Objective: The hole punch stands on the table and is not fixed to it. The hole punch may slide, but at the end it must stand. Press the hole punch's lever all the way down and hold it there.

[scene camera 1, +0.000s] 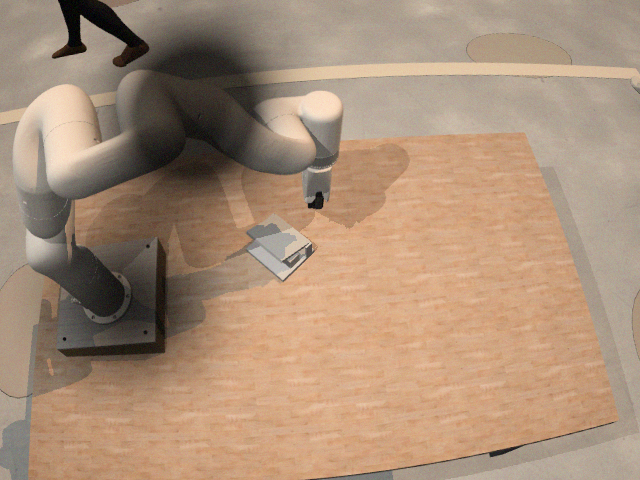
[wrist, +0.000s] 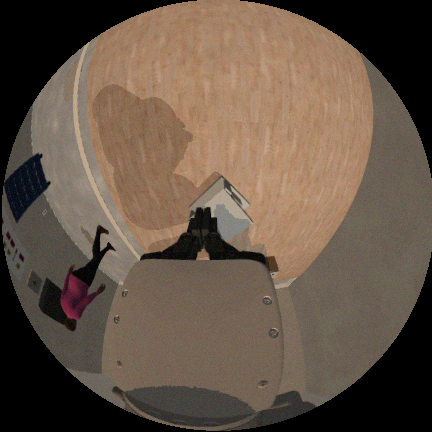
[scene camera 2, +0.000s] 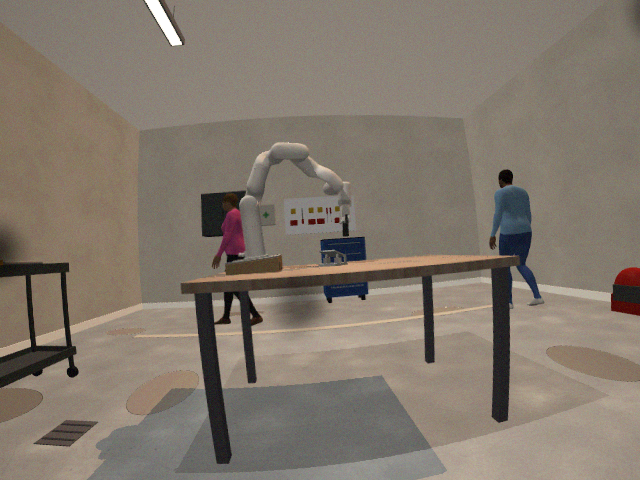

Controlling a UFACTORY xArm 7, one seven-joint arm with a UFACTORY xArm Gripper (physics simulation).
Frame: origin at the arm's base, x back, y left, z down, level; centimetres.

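Seen in the pictures: gripper, fingertip midpoint: (scene camera 1: 315, 205) (wrist: 204, 216) (scene camera 2: 345, 236); arm's base, origin of the base link: (scene camera 1: 108, 298) (scene camera 2: 256, 258).
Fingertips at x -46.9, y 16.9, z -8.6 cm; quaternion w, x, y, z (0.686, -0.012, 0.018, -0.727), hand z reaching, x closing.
Note:
Offsets run from my fingertips to a thing's top centre. "spot": to the spot under its first point. Level surfaces: height alone.
The hole punch @[spot: dx +10.9, dy -4.9, dz +14.3 cm] (scene camera 1: 268, 259) (scene camera 2: 332, 257) stands upright on the table @[dz +15.4 cm] (scene camera 1: 413, 310) (scene camera 2: 423, 264) (wrist: 275, 100). Its flat grey lever @[dx +8.3, dy -2.3, dz +7.0 cm] (scene camera 1: 281, 240) (wrist: 223, 202) is raised at an angle above the base plate, with a gap between them. My gripper (scene camera 1: 316, 204) (scene camera 2: 345, 233) (wrist: 204, 216) is shut, empty and points down. In scene camera 2 its black fingertips hang above the lever's height, near the punch's right end, with a visible gap. In the wrist view the fingertips overlap the punch's left side and hide part of it. Nothing touches the lever.
The arm's base block (scene camera 1: 147, 294) (scene camera 2: 253, 264) (wrist: 272, 265) stands at the left of the table in scene camera 1. A person in pink (scene camera 2: 233, 232) (wrist: 75, 295), a person in blue (scene camera 2: 511, 211) and a blue cabinet (scene camera 2: 356, 248) are beyond the table. The arm's shadow falls partly over the punch.

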